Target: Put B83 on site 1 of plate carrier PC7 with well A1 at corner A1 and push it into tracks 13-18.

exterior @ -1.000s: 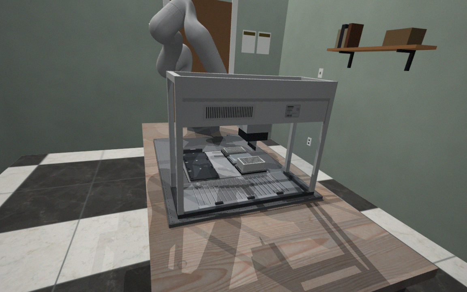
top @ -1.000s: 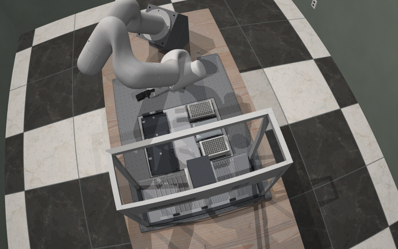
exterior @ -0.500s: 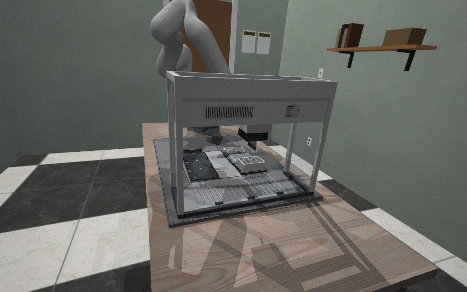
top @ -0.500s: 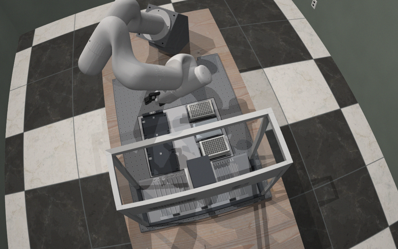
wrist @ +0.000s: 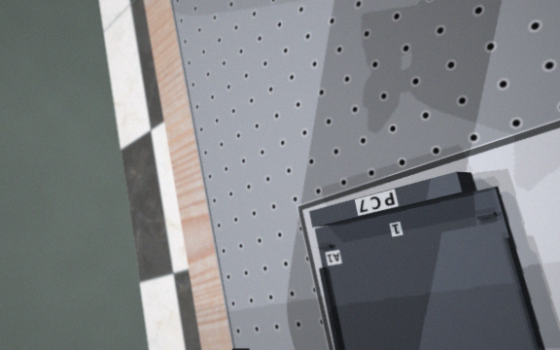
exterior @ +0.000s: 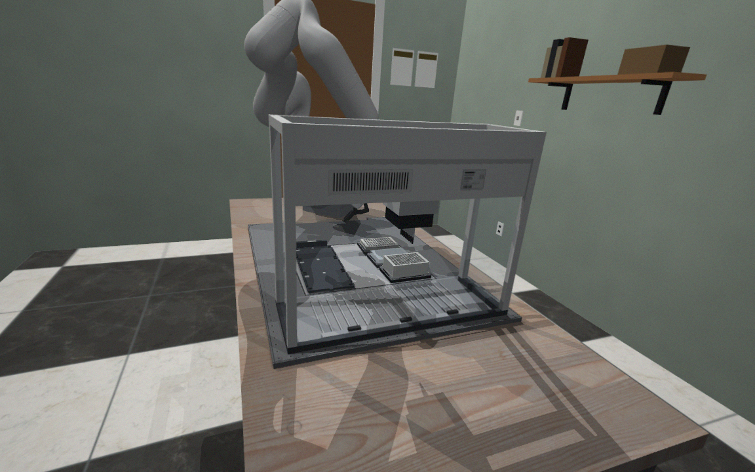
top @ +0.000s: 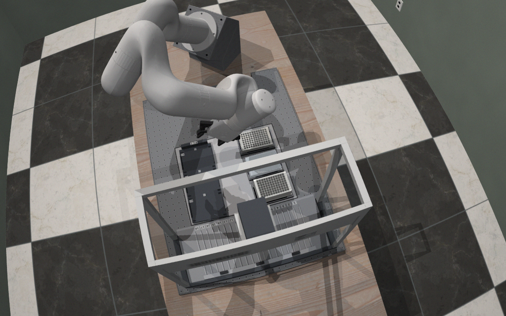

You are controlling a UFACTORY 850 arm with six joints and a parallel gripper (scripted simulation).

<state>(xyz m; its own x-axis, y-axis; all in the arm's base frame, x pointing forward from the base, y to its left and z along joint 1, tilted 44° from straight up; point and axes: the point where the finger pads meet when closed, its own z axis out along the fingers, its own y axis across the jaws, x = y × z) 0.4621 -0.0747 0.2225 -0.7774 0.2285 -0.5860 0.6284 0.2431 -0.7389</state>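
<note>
My hand is 240 mm short of the nest S3, 160 mm above it and 120 mm to the right of it. Round my hand: 96-well plate B38: 180 mm to the left, 150 mm below, 20 mm ahead; plate carrier PC7: 150 mm below, 90 mm to the right, 60 mm ahead; frame bar: 300 mm above, 290 mm ahead, 20 mm to the right.
</note>
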